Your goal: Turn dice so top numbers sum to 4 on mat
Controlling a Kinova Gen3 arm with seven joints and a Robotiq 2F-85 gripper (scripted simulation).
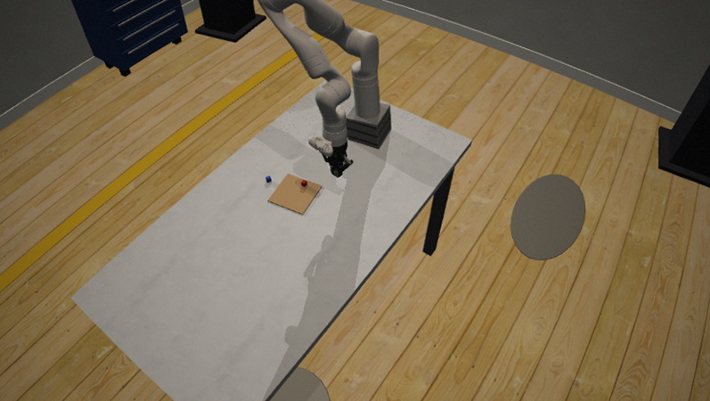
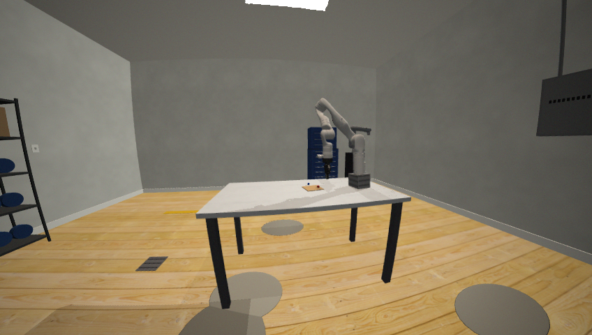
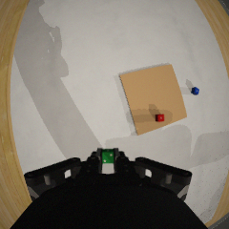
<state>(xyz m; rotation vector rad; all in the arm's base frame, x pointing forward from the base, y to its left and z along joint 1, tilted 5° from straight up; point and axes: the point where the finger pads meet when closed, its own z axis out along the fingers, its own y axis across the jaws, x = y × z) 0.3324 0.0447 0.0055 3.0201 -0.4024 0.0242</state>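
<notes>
The tan mat is 60 mm ahead of my hand, 130 mm to the right of it and 120 mm below it. From my hand the other things lie so: blue die 50 mm ahead, 250 mm to the right, 110 mm below; green die 10 mm below; red die 20 mm ahead, 120 mm to the right, 110 mm below.
</notes>
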